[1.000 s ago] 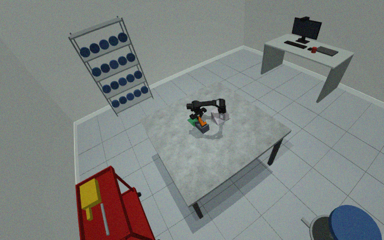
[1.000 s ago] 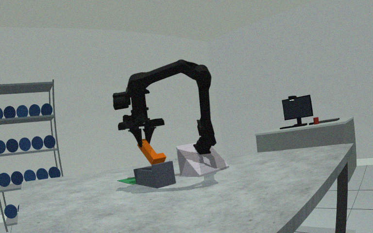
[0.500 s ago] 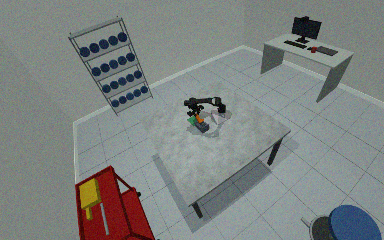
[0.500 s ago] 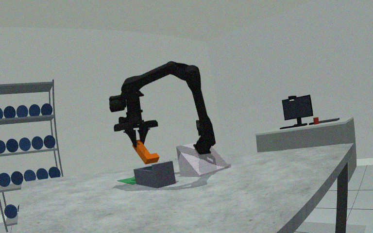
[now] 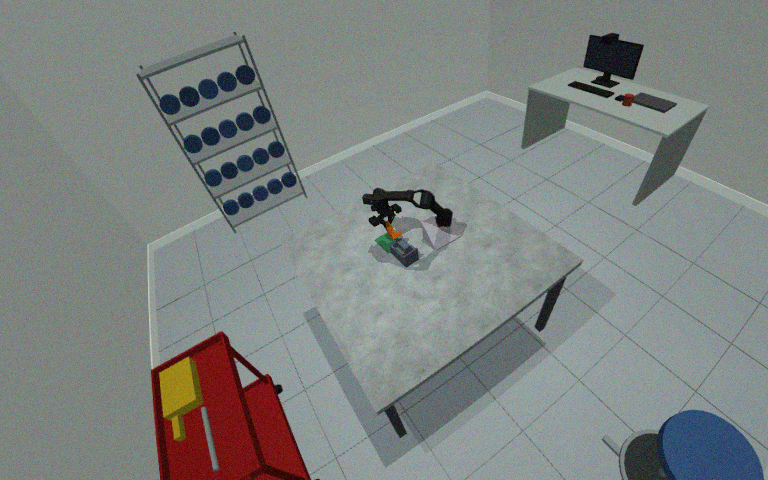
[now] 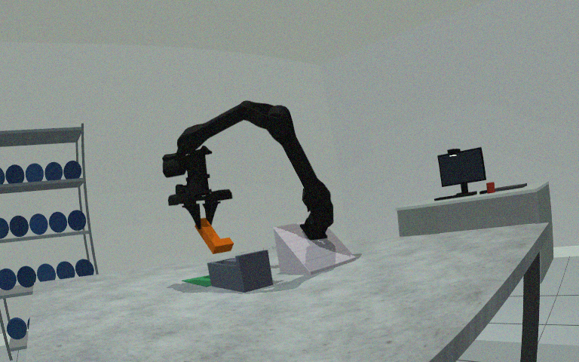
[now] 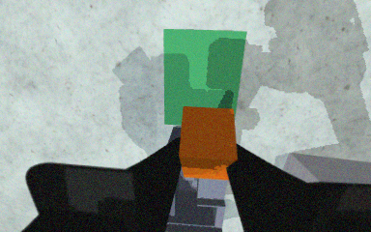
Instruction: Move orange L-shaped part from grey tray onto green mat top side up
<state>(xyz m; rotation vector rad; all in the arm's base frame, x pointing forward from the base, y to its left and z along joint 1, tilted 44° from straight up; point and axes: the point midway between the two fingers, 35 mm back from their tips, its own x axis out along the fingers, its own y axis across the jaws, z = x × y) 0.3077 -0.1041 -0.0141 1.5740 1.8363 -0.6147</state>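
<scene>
The green mat lies 17 cm below my gripper tip and 3 cm to the right of it. Also, from my gripper tip: orange L-shaped part: 3 cm to the left, 3 cm below, 2 cm behind.
</scene>
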